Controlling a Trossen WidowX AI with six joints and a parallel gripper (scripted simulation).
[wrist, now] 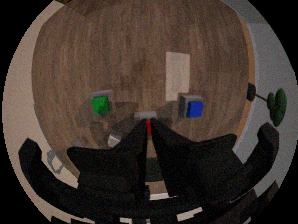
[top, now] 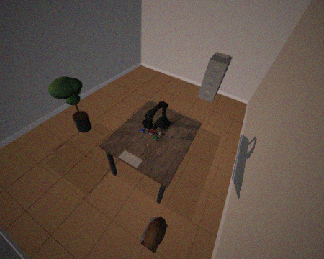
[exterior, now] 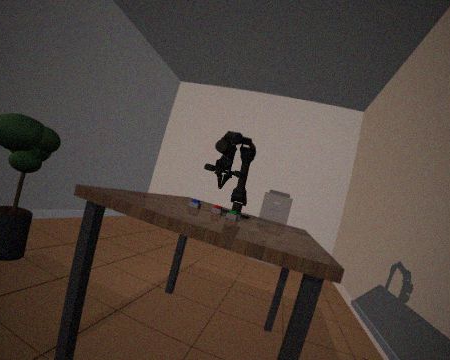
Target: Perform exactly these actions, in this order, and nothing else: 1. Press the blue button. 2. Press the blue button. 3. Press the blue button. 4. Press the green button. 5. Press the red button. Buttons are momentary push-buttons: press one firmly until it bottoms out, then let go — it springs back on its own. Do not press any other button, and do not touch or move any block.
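Now: gripper tip 1 cm past the green button, 9 cm to the right of it and 9 cm above it. Round my gripper tip: small pale block: 12 cm behind, 9 cm to the left, 11 cm below; blue button: 3 cm behind, 11 cm to the right, 9 cm below; red button: 7 cm behind, 9 cm below.
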